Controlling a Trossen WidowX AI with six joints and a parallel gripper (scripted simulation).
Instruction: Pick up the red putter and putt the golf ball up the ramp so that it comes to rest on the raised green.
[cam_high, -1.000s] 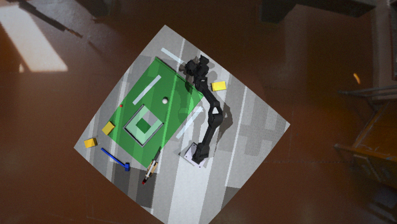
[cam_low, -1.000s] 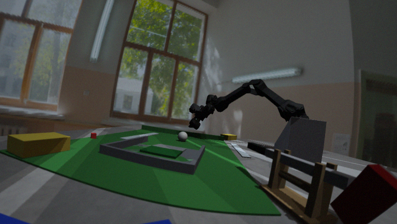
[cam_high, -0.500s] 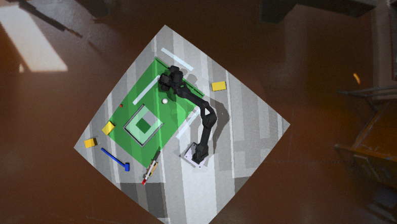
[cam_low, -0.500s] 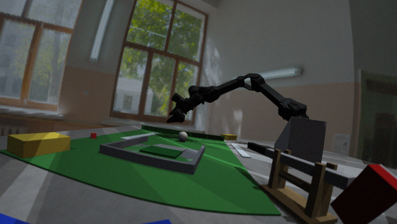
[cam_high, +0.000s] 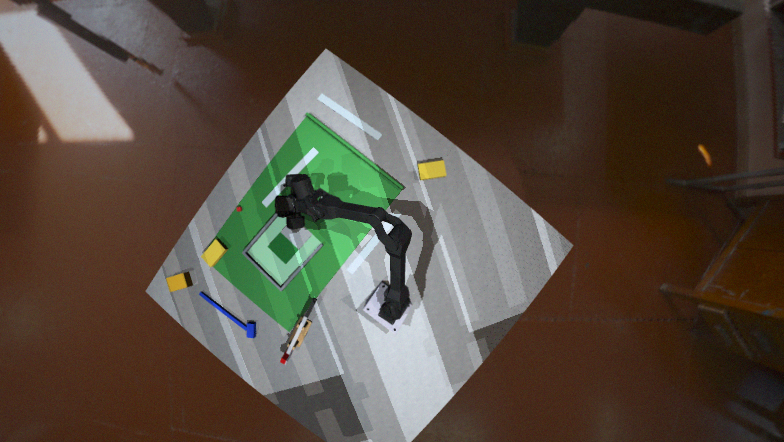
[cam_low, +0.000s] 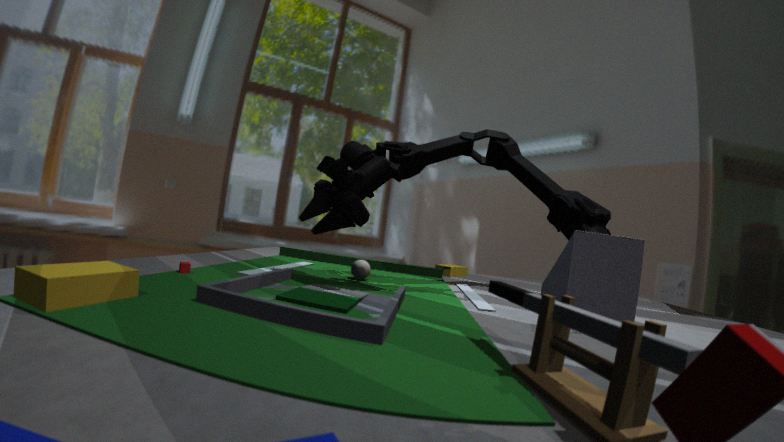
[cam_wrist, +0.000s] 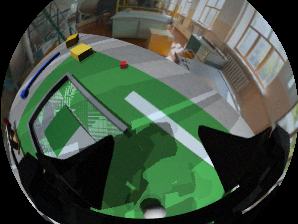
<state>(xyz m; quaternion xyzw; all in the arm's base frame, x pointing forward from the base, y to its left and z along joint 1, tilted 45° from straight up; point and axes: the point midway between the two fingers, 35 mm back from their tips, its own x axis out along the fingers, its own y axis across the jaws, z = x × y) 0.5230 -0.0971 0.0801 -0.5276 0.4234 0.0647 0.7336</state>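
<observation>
The red putter lies 40 cm to the left of my gripper tip, 32 cm behind it and 4 cm below it. Round my gripper tip: small red cube: 16 cm to the left, 16 cm ahead, 9 cm below; then green mat: 10 cm below, 7 cm behind, 6 cm to the left; then white golf ball: 11 cm behind, 8 cm to the right, 8 cm below.
</observation>
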